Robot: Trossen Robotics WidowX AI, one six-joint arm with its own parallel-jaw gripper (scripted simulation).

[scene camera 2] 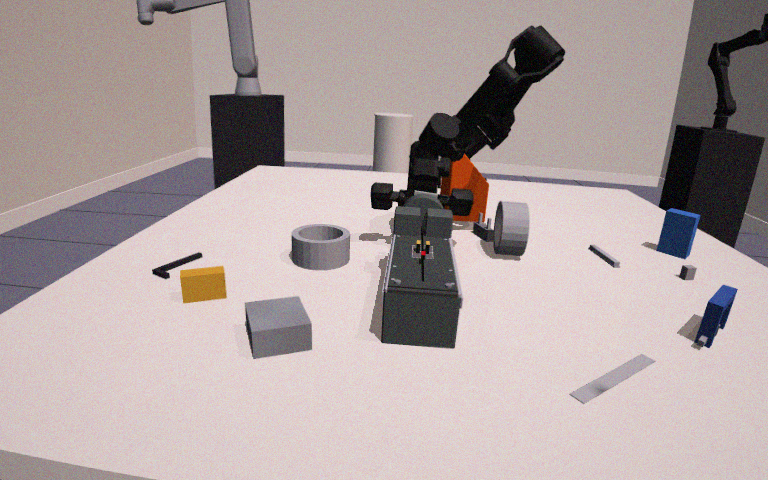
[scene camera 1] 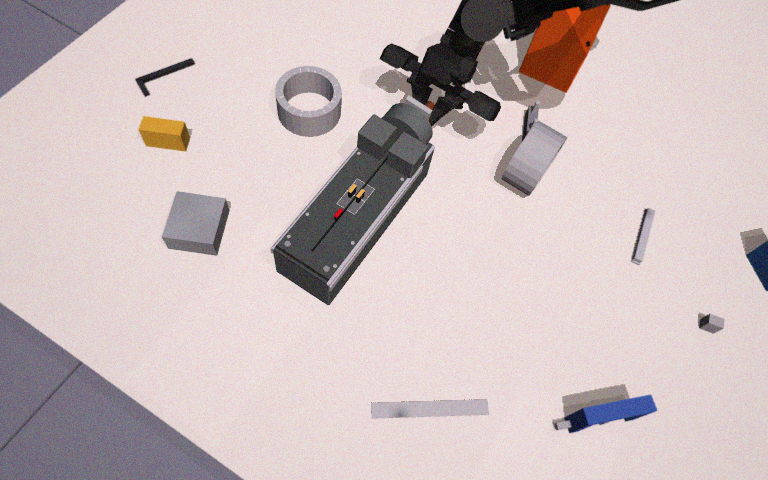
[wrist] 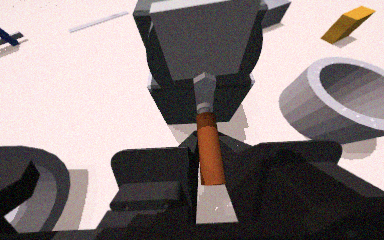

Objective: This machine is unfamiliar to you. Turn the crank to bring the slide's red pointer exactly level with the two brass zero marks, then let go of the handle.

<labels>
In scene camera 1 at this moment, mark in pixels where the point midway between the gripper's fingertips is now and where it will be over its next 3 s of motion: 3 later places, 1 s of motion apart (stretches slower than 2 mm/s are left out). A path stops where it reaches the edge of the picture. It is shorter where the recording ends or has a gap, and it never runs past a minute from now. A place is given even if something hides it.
The gripper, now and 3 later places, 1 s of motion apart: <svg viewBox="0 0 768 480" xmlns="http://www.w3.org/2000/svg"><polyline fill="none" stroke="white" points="413,134 416,98 398,86 372,151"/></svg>
</labels>
